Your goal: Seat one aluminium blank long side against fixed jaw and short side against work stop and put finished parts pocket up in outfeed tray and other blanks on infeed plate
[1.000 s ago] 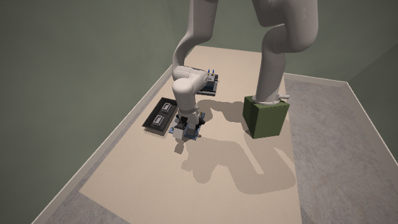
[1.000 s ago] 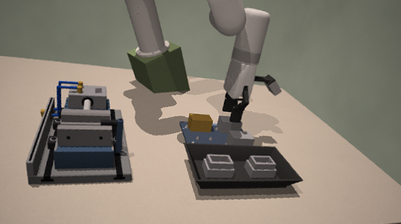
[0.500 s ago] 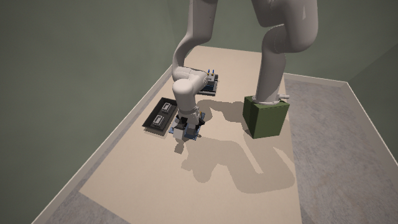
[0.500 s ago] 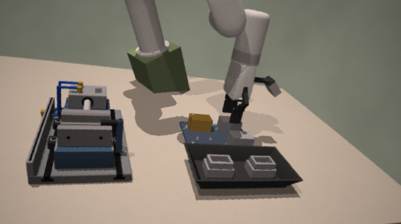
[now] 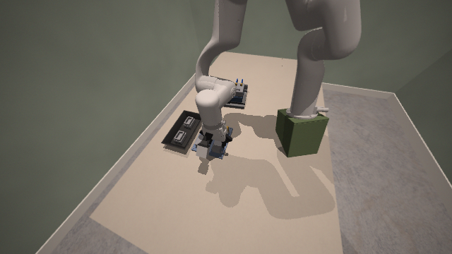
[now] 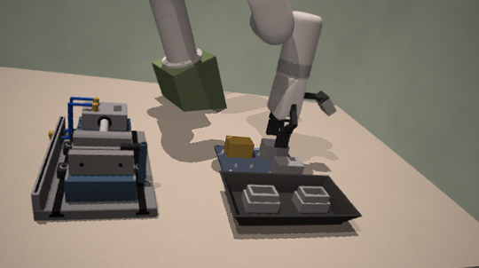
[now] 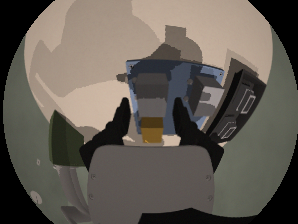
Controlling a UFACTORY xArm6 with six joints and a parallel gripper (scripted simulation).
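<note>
Right now my hand is 9 cm to the left of the brass blank and 4 cm above it. From my hand the other things lie so: vise (39 cm to the right, 9 cm ahead, 3 cm below).
</note>
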